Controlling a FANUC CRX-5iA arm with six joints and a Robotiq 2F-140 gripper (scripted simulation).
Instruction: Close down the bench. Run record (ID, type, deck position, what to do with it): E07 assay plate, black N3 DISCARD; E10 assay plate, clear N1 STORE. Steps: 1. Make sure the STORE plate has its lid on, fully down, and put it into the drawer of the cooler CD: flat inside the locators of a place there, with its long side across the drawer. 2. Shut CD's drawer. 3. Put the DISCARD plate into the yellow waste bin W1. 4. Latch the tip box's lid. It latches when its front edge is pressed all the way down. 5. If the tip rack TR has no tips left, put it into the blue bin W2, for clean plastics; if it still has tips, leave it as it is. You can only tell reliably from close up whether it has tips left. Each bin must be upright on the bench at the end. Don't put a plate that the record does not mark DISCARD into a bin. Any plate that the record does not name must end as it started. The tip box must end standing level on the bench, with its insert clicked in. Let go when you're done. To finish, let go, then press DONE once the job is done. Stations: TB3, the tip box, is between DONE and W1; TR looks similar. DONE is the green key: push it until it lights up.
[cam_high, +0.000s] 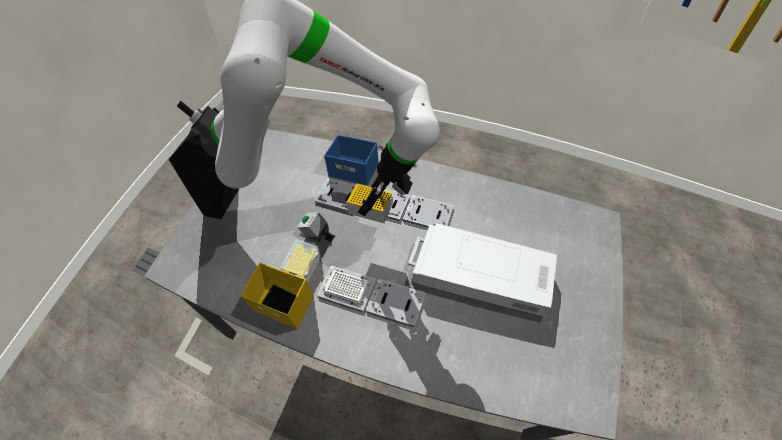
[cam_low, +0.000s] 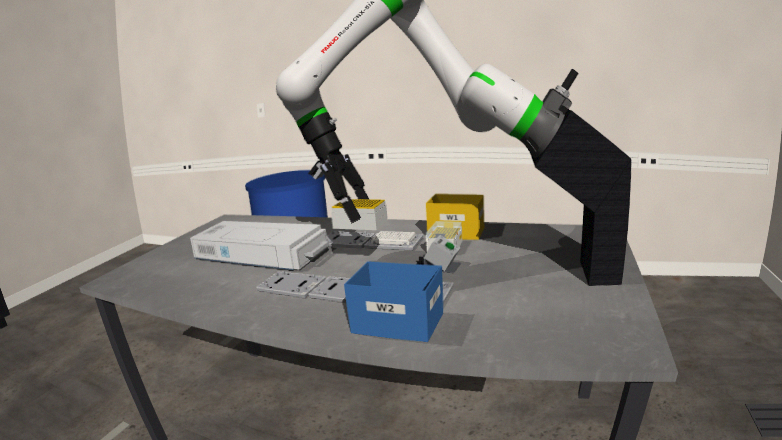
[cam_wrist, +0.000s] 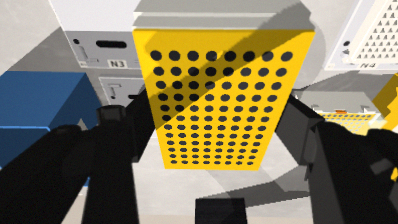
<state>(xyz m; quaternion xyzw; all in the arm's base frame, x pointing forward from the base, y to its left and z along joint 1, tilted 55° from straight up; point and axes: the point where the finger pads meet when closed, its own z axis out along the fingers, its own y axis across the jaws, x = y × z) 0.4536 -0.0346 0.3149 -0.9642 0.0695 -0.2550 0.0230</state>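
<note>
My hand is 31 cm to the right of the blue bin W2, 15 cm above it and 13 cm past it. Round my hand: green DONE key 24 cm behind, 12 cm below, 1 cm to the right; then yellow tip rack TR 1 cm below, 1 cm behind; then white plate 23 cm to the right, 17 cm below, 5 cm behind.
</note>
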